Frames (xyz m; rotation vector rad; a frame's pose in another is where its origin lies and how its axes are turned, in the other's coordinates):
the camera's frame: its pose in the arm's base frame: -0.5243 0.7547 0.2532 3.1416 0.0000 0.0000
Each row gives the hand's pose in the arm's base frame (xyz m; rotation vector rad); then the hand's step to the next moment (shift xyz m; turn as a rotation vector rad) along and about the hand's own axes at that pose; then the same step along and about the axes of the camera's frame.
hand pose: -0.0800 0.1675 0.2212 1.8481 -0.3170 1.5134
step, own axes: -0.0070 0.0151 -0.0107 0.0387 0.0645 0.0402
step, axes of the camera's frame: -0.0190 0.0055 0.0003 0.0027 0.0630 -0.0574
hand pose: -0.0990 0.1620 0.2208 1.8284 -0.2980 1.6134
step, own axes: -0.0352 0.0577 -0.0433 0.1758 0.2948 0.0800
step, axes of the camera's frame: -0.0748 0.0257 0.0138 -0.0698 0.2247 -0.2624
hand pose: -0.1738 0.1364 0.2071 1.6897 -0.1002 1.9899
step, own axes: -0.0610 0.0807 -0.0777 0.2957 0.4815 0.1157
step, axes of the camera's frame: -0.0995 0.0605 0.0521 -0.1282 0.3584 -0.4334
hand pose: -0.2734 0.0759 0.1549 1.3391 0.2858 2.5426
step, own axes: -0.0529 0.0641 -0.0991 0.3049 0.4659 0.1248
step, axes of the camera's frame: -0.0616 0.0827 0.0780 -0.1236 0.3402 -0.4411
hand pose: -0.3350 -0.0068 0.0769 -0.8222 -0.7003 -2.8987
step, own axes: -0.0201 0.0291 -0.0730 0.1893 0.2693 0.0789
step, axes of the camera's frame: -0.0135 0.0595 0.0535 -0.0794 0.1927 -0.2667
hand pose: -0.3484 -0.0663 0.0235 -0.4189 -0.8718 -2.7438
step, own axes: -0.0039 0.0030 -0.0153 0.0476 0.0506 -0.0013
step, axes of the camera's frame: 0.0015 0.0109 0.0117 -0.0293 0.0473 -0.0416
